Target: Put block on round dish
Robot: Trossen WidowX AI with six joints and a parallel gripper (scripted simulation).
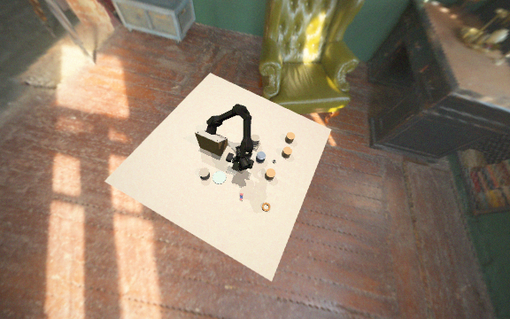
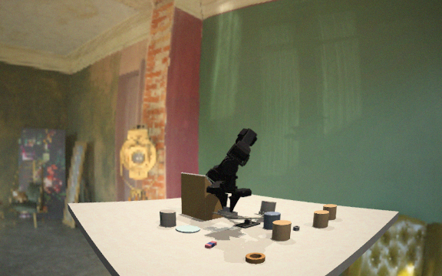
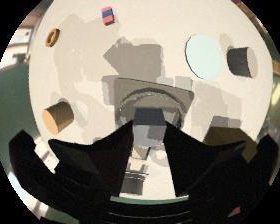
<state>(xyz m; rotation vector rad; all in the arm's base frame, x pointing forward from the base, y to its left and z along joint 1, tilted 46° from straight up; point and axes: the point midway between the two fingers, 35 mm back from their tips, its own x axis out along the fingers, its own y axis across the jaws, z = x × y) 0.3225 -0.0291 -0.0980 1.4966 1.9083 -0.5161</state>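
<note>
Now: the round dish 90 mm behind my gripper tip, 130 mm to the right of it and 80 mm below it. From my gripper tip the other things lie so: red-and-blue piece: 130 mm ahead, 170 mm to the right, 80 mm below; black piece: 190 mm ahead, 210 mm to the left, 80 mm below; blue cylinder: 80 mm ahead, 190 mm to the left, 50 mm below.
</note>
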